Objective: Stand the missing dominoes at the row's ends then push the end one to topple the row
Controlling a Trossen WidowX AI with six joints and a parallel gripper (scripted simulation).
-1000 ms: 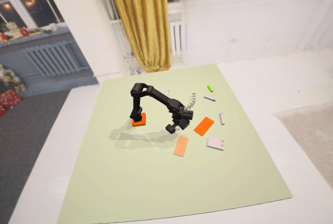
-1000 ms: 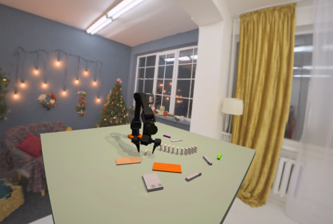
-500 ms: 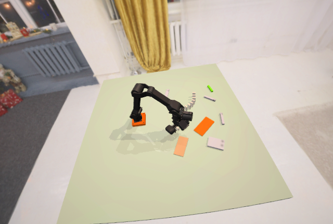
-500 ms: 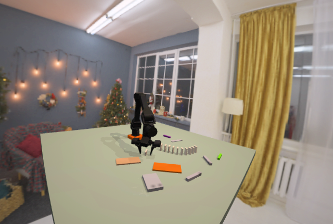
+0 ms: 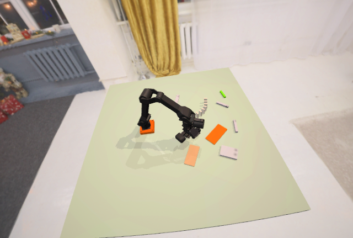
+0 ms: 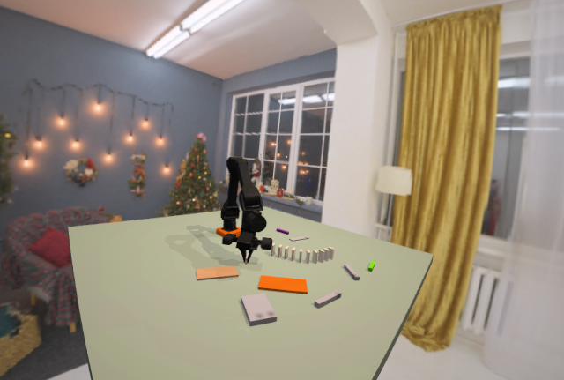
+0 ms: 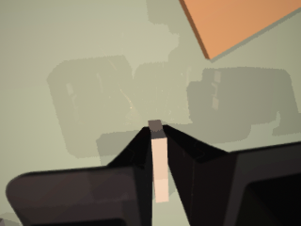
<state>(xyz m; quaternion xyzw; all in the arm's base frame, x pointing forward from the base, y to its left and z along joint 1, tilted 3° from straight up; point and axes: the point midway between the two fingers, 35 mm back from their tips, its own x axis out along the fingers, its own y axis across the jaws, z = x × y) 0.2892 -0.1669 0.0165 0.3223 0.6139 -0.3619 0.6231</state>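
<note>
The peach plate is 130 mm to the right of my gripper tip and 10 mm behind it. The rest, counted from my gripper tip: pale grey block 220 mm ahead, 180 mm to the right; then purple stick 420 mm to the left, 120 mm behind; then orange plate 190 mm ahead, 30 mm to the right.
</note>
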